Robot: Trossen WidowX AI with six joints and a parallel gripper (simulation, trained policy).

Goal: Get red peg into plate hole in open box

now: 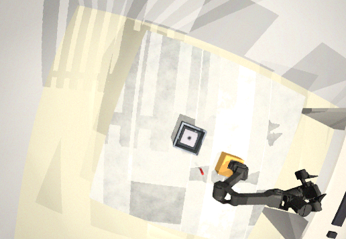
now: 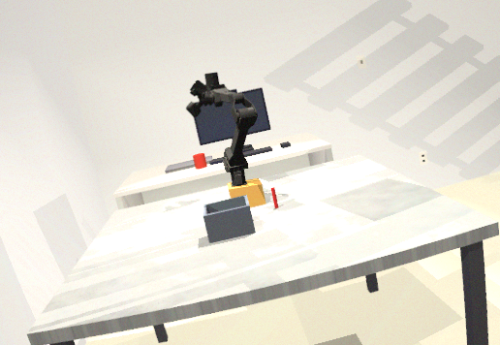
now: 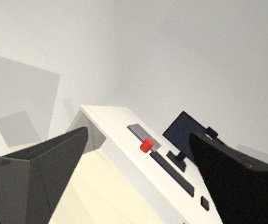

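Right now my gripper tip is 46 cm short of the red peg, 23 cm to the right of it and 42 cm above it. The rest, counted from my gripper tip: grey box (62 cm ahead, 4 cm to the left, 44 cm below); plate (62 cm ahead, 4 cm to the left, 42 cm below).
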